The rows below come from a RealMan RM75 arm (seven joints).
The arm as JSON. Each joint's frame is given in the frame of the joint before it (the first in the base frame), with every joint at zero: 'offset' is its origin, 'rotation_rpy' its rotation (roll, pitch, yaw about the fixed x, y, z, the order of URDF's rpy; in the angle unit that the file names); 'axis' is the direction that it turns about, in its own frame. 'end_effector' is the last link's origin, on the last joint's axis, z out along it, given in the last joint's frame.
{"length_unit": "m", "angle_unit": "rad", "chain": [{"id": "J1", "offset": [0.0, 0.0, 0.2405], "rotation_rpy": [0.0, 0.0, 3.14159], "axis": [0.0, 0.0, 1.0]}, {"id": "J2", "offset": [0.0, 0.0, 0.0], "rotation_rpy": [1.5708, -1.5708, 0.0], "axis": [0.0, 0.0, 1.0]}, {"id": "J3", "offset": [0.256, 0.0, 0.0], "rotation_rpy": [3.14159, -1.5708, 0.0], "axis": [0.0, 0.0, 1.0]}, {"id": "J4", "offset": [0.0, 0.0, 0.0], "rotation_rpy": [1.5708, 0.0, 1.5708], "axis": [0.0, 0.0, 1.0]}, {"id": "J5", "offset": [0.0, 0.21, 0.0], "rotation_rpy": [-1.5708, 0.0, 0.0], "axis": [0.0, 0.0, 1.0]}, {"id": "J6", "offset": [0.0, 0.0, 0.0], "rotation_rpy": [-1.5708, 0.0, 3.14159], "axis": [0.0, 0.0, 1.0]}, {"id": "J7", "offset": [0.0, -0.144, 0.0], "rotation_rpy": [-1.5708, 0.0, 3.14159], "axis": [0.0, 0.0, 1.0]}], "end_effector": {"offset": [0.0, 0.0, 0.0], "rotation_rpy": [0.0, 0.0, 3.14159]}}
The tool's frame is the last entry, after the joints.
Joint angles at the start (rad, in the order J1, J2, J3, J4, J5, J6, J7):
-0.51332 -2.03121 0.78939 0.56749 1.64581 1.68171 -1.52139
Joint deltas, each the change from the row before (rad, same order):
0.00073 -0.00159 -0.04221 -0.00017 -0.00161 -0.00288 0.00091
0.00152 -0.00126 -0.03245 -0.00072 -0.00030 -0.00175 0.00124
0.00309 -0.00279 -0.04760 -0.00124 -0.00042 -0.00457 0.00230
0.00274 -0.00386 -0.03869 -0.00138 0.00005 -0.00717 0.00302
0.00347 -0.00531 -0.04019 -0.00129 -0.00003 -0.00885 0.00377
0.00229 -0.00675 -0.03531 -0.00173 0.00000 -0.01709 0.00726
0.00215 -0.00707 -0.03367 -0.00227 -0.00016 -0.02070 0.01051
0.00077 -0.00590 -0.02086 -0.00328 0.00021 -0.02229 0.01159
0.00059 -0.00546 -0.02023 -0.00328 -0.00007 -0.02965 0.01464
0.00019 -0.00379 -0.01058 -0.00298 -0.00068 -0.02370 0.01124
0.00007 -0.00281 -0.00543 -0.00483 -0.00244 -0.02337 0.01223
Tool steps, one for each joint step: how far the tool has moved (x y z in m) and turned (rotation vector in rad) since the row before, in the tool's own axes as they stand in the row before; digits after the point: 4 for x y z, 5 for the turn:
0.0042 -0.0030 -0.0045 0.02687 0.03667 0.00164
0.0027 -0.0023 -0.0037 0.02087 0.02738 0.00040
0.0034 -0.0034 -0.0056 0.03286 0.04041 -0.00042
0.0022 -0.0030 -0.0041 0.02959 0.03286 -0.00107
0.0018 -0.0032 -0.0042 0.03221 0.03444 -0.00197
0.0009 -0.0038 -0.0030 0.03617 0.03020 -0.00004
0.0004 -0.0042 -0.0028 0.03889 0.02838 0.00180
-0.0006 -0.0036 -0.0012 0.03243 0.01668 0.00288
-0.0007 -0.0047 -0.0012 0.03966 0.01494 0.00586
-0.0010 -0.0034 -0.0004 0.02845 0.00741 0.00435
-0.0014 -0.0031 0.0000 0.02538 0.00438 0.00445

